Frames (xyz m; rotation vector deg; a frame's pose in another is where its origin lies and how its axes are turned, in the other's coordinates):
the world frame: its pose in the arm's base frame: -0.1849 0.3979 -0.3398 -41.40 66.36 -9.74
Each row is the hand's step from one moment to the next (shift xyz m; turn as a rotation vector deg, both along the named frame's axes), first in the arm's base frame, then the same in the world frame.
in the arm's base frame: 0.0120 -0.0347 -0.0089 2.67 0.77 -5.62
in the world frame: 0.0285 -0.0240 -0.0063 5.09 3.33 1.52
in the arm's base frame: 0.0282 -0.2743 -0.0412 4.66 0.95 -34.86
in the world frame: 0.1746 -0.1919 -0.1021 28.45 20.52 -2.69
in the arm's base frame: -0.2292 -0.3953 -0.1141 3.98 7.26 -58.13
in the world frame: 0.1817 -0.1802 -0.3954 43.16 39.45 -5.36
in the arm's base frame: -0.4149 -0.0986 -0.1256 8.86 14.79 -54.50
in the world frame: -0.0285 0.0974 -0.4328 38.79 41.89 2.92
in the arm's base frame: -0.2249 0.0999 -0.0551 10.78 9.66 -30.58
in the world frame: -0.0987 0.1624 -0.1658 23.53 23.18 7.33
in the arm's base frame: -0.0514 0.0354 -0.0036 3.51 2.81 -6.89
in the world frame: -0.0355 0.0413 -0.0306 5.45 5.45 2.87
